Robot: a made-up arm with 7 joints.
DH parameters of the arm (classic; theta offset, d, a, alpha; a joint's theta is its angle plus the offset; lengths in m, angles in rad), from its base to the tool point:
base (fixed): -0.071 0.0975 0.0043 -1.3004
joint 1: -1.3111 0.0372 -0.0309 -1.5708
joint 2: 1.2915 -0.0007 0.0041 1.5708
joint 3: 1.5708 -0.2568 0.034 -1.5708
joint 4: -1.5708 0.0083 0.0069 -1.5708
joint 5: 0 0.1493 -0.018 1.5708
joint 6: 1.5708 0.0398 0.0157 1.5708
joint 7: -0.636 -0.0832 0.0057 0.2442
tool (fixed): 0.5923 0.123 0 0
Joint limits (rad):
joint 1: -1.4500..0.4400
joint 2: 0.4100..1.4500
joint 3: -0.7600..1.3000
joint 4: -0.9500..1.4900
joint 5: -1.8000..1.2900
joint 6: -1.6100..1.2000
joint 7: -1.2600..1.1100
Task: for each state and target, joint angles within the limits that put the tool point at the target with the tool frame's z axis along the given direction. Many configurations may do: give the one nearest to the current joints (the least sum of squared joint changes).
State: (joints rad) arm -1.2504 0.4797 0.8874 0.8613 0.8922 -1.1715 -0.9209
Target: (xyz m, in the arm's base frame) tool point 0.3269 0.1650 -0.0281 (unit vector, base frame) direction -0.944 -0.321 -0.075
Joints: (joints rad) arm -1.0008 0.4100 0.2791 0.7363 0.9416 -1.2208 -0.7585
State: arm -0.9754 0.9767 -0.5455 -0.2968 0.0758 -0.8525 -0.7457
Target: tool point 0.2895 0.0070 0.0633 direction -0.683 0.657 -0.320
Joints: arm -1.2228 0.5080 -0.7183 -0.3045 0.0962 -0.8123 -0.6931
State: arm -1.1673 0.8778 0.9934 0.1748 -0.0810 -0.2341 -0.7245
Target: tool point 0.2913 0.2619 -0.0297 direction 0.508 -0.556 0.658
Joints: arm -0.7396 0.5996 0.5427 0.6072 0.5420 0.4548 -0.5341
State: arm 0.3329 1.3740 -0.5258 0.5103 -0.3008 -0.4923 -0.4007
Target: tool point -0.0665 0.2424 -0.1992 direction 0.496 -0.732 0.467
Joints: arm 0.3701 0.9061 -0.7361 0.5419 -0.2552 -0.3272 -0.3227
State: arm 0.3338 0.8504 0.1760 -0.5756 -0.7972 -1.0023 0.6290
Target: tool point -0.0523 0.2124 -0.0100 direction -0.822 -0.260 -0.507
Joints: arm 0.4400 0.5539 0.9918 -0.9468 -0.7882 -1.3097 -0.0564
